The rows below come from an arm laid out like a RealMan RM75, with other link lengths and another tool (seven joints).
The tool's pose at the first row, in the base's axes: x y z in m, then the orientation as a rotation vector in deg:
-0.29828 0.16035 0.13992 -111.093 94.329 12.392
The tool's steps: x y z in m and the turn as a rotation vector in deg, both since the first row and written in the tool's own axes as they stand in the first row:
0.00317 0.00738 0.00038 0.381 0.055 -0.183
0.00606 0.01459 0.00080 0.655 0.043 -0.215
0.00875 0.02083 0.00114 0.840 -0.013 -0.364
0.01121 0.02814 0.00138 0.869 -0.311 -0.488
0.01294 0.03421 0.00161 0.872 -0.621 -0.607
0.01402 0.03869 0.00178 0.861 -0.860 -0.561
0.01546 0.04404 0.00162 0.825 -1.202 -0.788
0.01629 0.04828 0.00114 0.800 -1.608 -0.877
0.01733 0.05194 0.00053 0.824 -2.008 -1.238
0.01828 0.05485 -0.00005 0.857 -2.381 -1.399
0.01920 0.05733 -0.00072 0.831 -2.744 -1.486
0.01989 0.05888 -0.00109 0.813 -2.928 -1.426
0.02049 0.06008 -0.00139 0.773 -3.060 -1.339
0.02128 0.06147 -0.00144 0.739 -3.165 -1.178
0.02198 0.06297 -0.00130 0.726 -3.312 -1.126
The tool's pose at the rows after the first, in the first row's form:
-0.30444 0.15734 0.13573 -110.976 94.107 11.941
-0.31050 0.15460 0.13169 -110.793 94.014 11.704
-0.31571 0.15205 0.12812 -110.749 93.793 11.539
-0.32200 0.14958 0.12440 -110.703 93.473 11.745
-0.32728 0.14780 0.12144 -110.666 93.155 11.985
-0.33123 0.14666 0.11934 -110.541 93.051 12.235
-0.33600 0.14498 0.11707 -110.603 92.611 12.495
-0.33993 0.14373 0.11570 -110.522 92.267 12.859
-0.34330 0.14227 0.11453 -110.616 91.645 13.068
-0.34597 0.14095 0.11361 -110.560 91.239 13.322
-0.34827 0.13965 0.11292 -110.493 90.924 13.645
-0.34966 0.13876 0.11240 -110.383 90.869 13.853
-0.35073 0.13801 0.11197 -110.290 90.878 14.042
-0.35188 0.13722 0.11119 -110.147 90.978 14.230
-0.35311 0.13659 0.11026 -110.054 90.937 14.397

